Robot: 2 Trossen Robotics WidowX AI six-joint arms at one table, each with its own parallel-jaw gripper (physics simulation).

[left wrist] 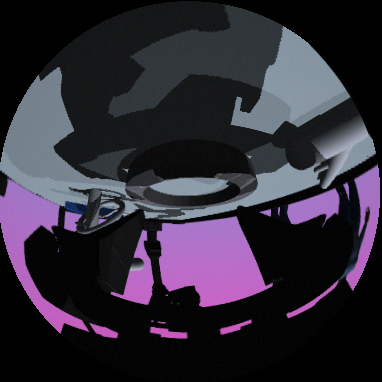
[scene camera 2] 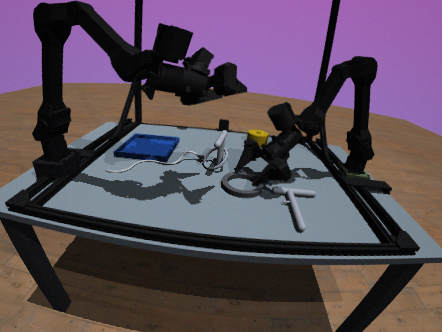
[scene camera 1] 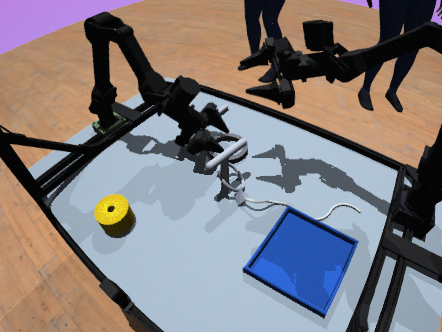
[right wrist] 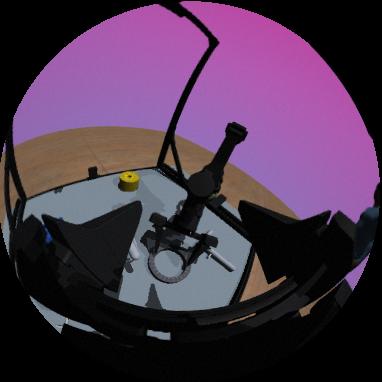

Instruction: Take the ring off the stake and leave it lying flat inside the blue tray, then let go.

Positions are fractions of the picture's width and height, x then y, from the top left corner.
Scene:
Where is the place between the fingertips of my right gripper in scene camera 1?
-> At 0.55, 0.23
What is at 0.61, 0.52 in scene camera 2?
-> My left gripper.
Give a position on a dark grey ring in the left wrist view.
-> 0.48, 0.41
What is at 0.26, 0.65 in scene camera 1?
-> A yellow spool.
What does my right gripper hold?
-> Nothing.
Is my right gripper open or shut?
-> Open.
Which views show my left gripper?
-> The left wrist view, scene camera 2, scene camera 1 and the right wrist view: all of them.

